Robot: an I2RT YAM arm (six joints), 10 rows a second.
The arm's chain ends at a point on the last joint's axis. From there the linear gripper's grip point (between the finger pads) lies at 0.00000 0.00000 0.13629 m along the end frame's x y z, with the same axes.
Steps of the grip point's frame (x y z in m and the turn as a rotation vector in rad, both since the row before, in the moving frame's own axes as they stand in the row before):
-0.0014 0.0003 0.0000 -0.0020 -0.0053 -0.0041
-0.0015 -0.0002 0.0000 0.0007 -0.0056 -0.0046
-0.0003 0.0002 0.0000 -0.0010 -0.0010 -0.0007
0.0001 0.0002 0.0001 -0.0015 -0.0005 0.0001
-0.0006 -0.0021 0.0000 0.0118 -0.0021 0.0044
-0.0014 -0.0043 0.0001 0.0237 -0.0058 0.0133
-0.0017 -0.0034 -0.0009 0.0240 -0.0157 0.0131
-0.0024 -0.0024 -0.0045 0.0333 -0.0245 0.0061
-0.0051 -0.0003 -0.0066 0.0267 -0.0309 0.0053
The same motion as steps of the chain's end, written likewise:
-0.0007 0.0000 0.0000 -0.0020 -0.0053 -0.0041
-0.0007 -0.0001 0.0000 0.0007 -0.0056 -0.0046
-0.0002 0.0001 0.0000 -0.0010 -0.0010 -0.0007
0.0002 0.0000 0.0001 -0.0015 -0.0005 0.0001
-0.0003 -0.0005 0.0000 0.0118 -0.0021 0.0044
-0.0006 -0.0011 0.0001 0.0237 -0.0058 0.0133
0.0004 -0.0001 -0.0008 0.0240 -0.0157 0.0131
0.0009 0.0021 -0.0044 0.0333 -0.0245 0.0061
-0.0009 0.0033 -0.0065 0.0267 -0.0309 0.0053

